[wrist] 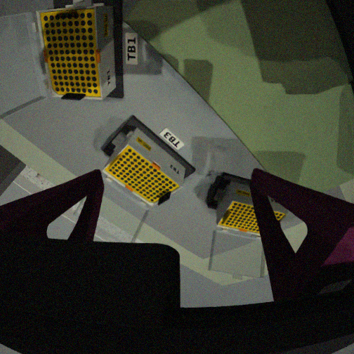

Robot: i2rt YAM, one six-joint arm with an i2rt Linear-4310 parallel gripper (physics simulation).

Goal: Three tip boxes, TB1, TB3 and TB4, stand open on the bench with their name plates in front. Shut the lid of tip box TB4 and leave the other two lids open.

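Tip box TB1 (pixel 72 55) is at the upper left with its yellow rack showing; its clear lid (pixel 17 65) lies open to the left. Its name plate (pixel 131 48) reads TB1. Tip box TB3 (pixel 145 175) is tilted in view near the middle, its clear lid (pixel 122 215) open on the lower side, its name plate (pixel 171 138) above it. Tip box TB4 (pixel 237 218) is at the right, partly behind the right finger; its clear lid (pixel 236 252) stands open below it. Its name plate is hidden. My gripper (pixel 176 177) is wide open and empty, above the bench.
Dark holders surround the boxes, with black clips (pixel 218 190) beside TB4. The grey bench (pixel 165 102) ends at a diagonal edge, with a green surface (pixel 225 110) beyond it at the upper right. A pale strip crosses the lower left. My dark gripper body covers the bottom.
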